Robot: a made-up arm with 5 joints.
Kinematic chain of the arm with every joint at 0, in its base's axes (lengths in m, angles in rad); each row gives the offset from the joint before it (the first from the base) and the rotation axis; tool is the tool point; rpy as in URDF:
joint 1: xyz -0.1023 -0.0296 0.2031 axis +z
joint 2: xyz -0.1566 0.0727 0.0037 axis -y
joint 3: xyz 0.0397 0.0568 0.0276 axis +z
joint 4: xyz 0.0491 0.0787 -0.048 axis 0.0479 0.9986 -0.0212
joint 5: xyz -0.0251 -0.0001 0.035 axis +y
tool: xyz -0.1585 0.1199 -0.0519 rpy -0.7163 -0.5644 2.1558
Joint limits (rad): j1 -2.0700..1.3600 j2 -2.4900..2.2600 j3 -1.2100..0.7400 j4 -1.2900..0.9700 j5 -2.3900..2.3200
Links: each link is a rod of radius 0.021 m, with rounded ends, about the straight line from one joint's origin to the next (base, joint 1, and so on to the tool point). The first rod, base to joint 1, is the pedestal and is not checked.
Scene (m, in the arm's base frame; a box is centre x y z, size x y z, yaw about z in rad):
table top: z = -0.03
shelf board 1: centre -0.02 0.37 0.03 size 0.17 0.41 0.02 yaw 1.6
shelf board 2: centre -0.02 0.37 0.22 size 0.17 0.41 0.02 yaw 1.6
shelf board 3: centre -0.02 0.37 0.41 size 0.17 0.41 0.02 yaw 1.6
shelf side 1: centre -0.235 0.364 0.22 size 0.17 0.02 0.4 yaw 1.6
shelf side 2: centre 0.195 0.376 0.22 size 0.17 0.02 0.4 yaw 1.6
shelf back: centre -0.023 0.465 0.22 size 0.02 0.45 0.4 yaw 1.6
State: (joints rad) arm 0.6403 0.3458 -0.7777 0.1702 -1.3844
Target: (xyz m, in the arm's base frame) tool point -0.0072 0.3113 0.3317
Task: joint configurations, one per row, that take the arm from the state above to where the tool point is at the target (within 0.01 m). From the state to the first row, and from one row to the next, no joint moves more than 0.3 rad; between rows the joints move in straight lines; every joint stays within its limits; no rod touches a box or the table.
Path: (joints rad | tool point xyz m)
1: 0.3710 0.5815 -0.9218 0.2346 -1.3129 | -0.1072 0.2334 0.1977
2: 0.1018 0.8172 -1.0659 0.2989 -1.2415 | -0.0415 0.2172 0.2650
3: -0.1675 1.0529 -1.2100 0.3633 -1.1700 | -0.0036 0.1881 0.3317
4: -0.3023 1.0184 -1.1068 0.5101 -0.9321 | -0.0017 0.2415 0.3192
5: -0.4371 0.9839 -1.0037 0.6569 -0.6942 | -0.0045 0.2835 0.3180
6: -0.5719 0.9494 -0.9005 0.8037 -0.4563 | -0.0072 0.3113 0.3317

